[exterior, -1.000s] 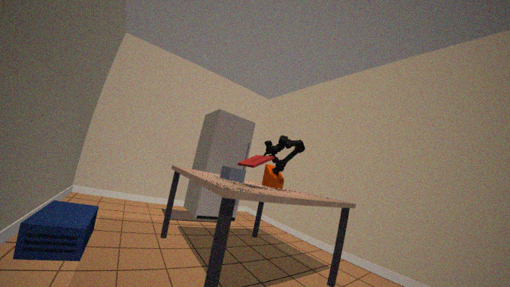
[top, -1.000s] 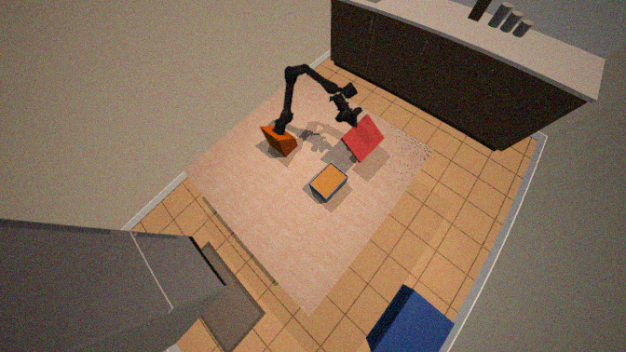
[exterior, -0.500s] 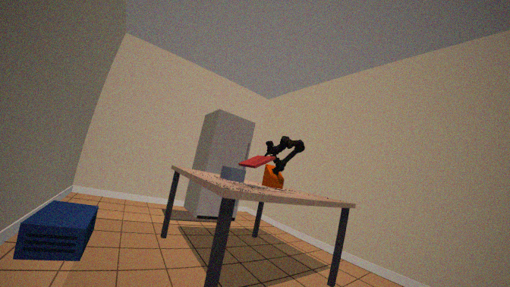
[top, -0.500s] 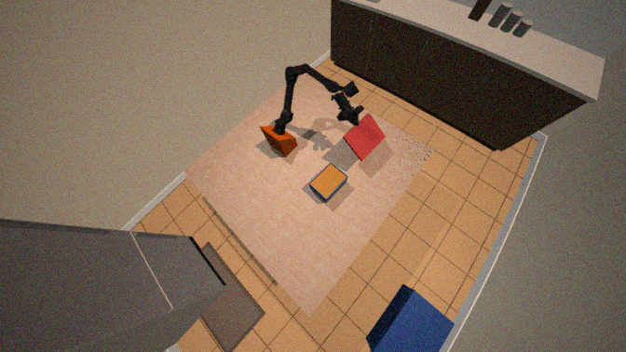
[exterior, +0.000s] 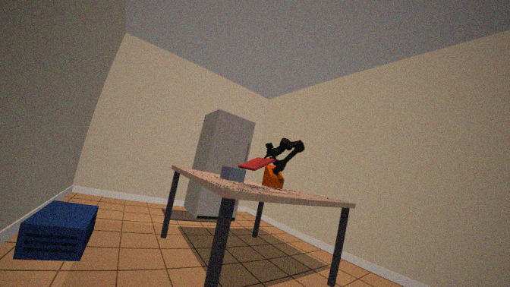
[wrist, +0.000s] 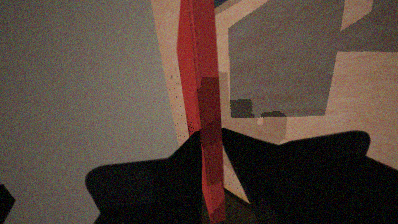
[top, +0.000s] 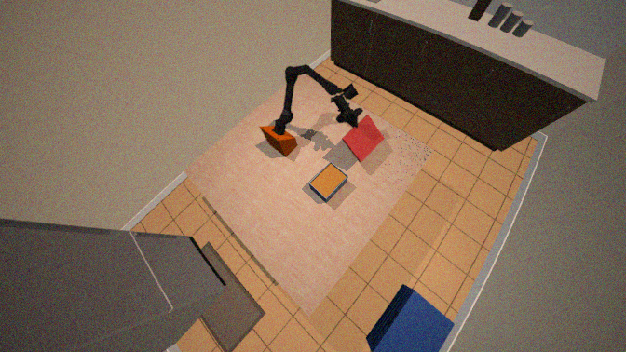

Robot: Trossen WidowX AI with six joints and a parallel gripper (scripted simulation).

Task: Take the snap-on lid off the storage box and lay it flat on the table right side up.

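The red lid is 70 mm ahead of my gripper tip and 40 mm below it. Round my gripper tip: storage box: 60 mm ahead, 330 mm to the right, 160 mm below.
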